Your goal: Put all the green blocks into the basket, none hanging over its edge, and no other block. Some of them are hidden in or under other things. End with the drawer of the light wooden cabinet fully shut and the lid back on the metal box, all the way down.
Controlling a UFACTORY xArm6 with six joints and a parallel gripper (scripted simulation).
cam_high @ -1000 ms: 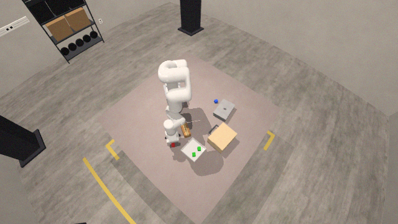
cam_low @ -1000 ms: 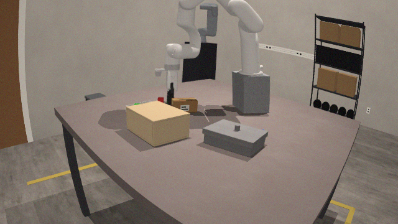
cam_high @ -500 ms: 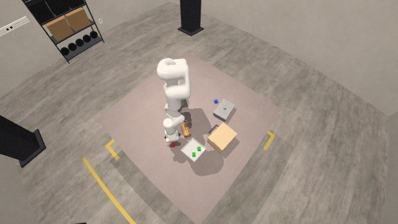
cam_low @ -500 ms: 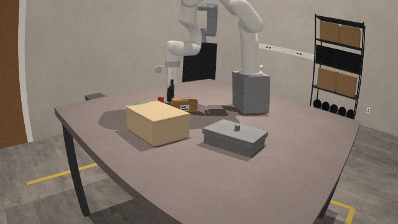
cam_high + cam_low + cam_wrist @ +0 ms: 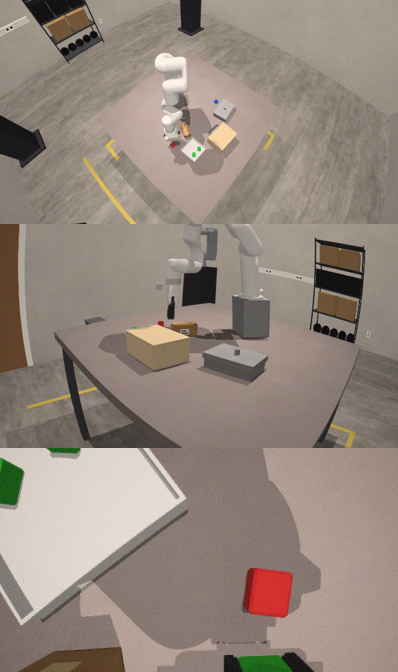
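Now: the white basket 180 mm ahead of my hand, 60 mm below it and 50 mm to the left of it. From my hand the other things lie so: metal box (510 mm to the left, 140 mm ahead, 40 mm below); then light wooden cabinet (290 mm ahead, 270 mm to the left, 30 mm below); then grey metal lid (510 mm to the left, 140 mm ahead, 20 mm below).
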